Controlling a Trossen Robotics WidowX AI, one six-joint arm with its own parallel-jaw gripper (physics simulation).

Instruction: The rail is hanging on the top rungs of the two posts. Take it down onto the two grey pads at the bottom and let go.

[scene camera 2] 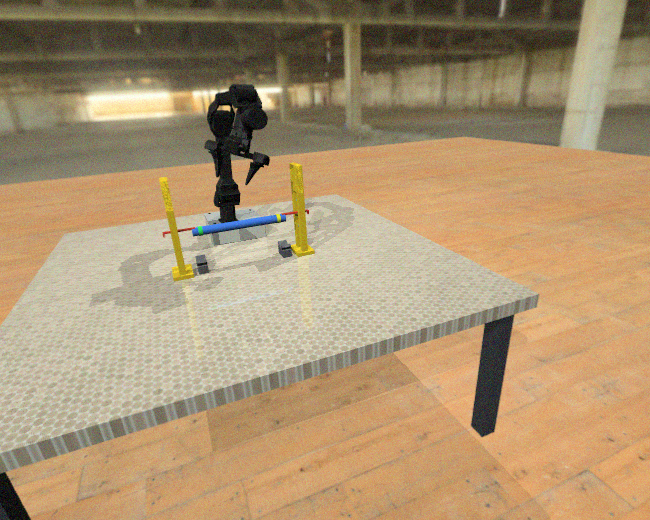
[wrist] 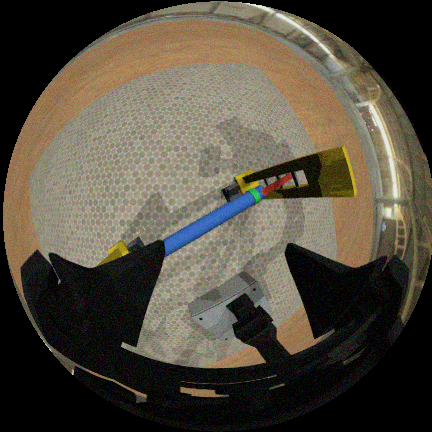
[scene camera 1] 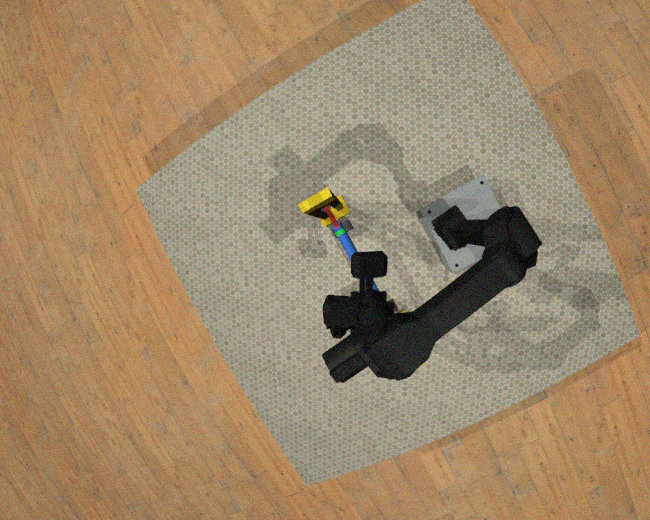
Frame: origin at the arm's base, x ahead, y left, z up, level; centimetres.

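Seen in the pictures: gripper, fingertip midpoint: point(scene camera 2: 231, 181) point(wrist: 227, 249) point(scene camera 1: 357, 281); arm's base at its link origin: point(scene camera 2: 228, 220) point(wrist: 239, 304) point(scene camera 1: 446, 224).
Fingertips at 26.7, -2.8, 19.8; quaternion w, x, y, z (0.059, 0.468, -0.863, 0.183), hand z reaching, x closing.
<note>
Pixels of each thing's top centre, then the offset from my fingertips to it, as dx, dy, dz. Level surfaces: height alone.
- blue rail at its top centre: point(wrist: 193, 233) point(scene camera 1: 364, 275) point(scene camera 2: 239, 220) -0.8, +1.0, -12.7
- left yellow post at its top centre: point(wrist: 350, 170) point(scene camera 1: 314, 200) point(scene camera 2: 163, 179) -2.4, -18.9, +2.7
- right yellow post at its top centre: point(scene camera 2: 295, 164) +0.8, +21.0, +2.7
- left grey pad at its top centre: point(wrist: 237, 195) point(scene camera 1: 341, 228) point(scene camera 2: 200, 257) -1.9, -12.7, -22.9
- right grey pad at its top centre: point(wrist: 136, 254) point(scene camera 2: 284, 242) +0.3, +14.8, -22.9
- patterned table at its surface level: dz -27.2
The blue rail point(scene camera 1: 346, 244) point(scene camera 2: 241, 223) point(wrist: 210, 223) has red end rods, a green band at one end and a yellow band at the other. In scene camera 2 its rods cross the left yellow post point(scene camera 2: 172, 234) and the right yellow post point(scene camera 2: 300, 216) about midway up. The green-end post also shows in the wrist view point(wrist: 327, 175). The left grey pad point(scene camera 2: 202, 264) point(wrist: 230, 192) and right grey pad point(scene camera 2: 284, 248) point(wrist: 136, 244) lie low, beside the post feet. My gripper point(scene camera 2: 233, 179) point(wrist: 227, 249) is open and empty, above the rail and apart from it. My arm hides the rail's yellow end in scene camera 1.
The grey base plate point(scene camera 1: 466, 197) point(scene camera 2: 241, 235) point(wrist: 212, 312) of my arm is bolted to the patterned table point(scene camera 1: 260, 390) point(scene camera 2: 325, 309) behind the rail, as scene camera 2 looks. Both yellow posts rise well above the rail. The arm casts shadows over the table.
</note>
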